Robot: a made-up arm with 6 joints. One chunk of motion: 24 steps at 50 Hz.
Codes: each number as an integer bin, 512 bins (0 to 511) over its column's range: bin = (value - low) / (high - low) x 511, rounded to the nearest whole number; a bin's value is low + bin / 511 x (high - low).
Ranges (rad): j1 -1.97..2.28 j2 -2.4..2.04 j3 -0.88..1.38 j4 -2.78..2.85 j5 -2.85..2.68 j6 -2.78..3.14
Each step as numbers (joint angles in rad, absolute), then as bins.
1 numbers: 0.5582 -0.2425 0.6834 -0.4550 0.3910 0.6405
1 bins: 304 248 353 211 299 295
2 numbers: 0.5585 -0.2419 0.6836 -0.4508 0.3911 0.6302
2 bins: 304 248 354 211 299 294
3 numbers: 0.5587 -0.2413 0.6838 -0.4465 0.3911 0.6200
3 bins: 304 248 354 212 299 293
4 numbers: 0.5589 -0.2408 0.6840 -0.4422 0.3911 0.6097
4 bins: 304 249 354 212 299 293
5 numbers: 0.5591 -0.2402 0.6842 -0.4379 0.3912 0.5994
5 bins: 304 249 354 213 300 292
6 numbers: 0.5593 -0.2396 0.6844 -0.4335 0.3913 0.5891
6 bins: 304 249 354 213 300 291
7 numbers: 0.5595 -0.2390 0.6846 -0.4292 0.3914 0.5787
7 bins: 304 249 354 213 300 290
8 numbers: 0.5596 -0.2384 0.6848 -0.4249 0.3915 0.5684
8 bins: 304 249 354 214 300 289
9 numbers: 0.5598 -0.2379 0.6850 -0.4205 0.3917 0.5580
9 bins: 304 249 354 214 300 288
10 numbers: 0.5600 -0.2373 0.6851 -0.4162 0.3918 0.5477
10 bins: 304 249 354 215 300 287
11 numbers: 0.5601 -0.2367 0.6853 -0.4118 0.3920 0.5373
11 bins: 304 249 354 215 300 286
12 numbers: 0.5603 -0.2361 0.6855 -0.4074 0.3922 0.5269
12 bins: 304 249 354 215 300 285
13 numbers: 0.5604 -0.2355 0.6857 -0.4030 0.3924 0.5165
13 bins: 304 249 354 216 300 285
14 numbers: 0.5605 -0.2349 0.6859 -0.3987 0.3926 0.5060
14 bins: 304 249 354 216 300 284
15 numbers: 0.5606 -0.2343 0.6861 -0.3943 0.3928 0.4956
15 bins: 304 249 354 217 300 283
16 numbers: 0.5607 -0.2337 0.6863 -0.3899 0.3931 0.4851
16 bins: 304 249 354 217 300 282
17 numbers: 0.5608 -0.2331 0.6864 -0.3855 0.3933 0.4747
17 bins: 304 249 354 217 300 281
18 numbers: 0.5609 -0.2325 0.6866 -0.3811 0.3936 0.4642
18 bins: 304 249 354 218 300 280
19 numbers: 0.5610 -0.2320 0.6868 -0.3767 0.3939 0.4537
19 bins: 304 250 354 218 300 279
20 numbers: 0.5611 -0.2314 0.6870 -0.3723 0.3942 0.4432
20 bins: 304 250 354 219 300 278
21 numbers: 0.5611 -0.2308 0.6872 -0.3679 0.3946 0.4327
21 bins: 304 250 354 219 300 277
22 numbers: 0.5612 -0.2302 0.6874 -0.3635 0.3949 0.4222
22 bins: 304 250 354 219 300 276
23 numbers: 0.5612 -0.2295 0.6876 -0.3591 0.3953 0.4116
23 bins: 304 250 354 220 300 275
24 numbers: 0.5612 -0.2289 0.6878 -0.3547 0.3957 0.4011
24 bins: 304 250 354 220 300 275
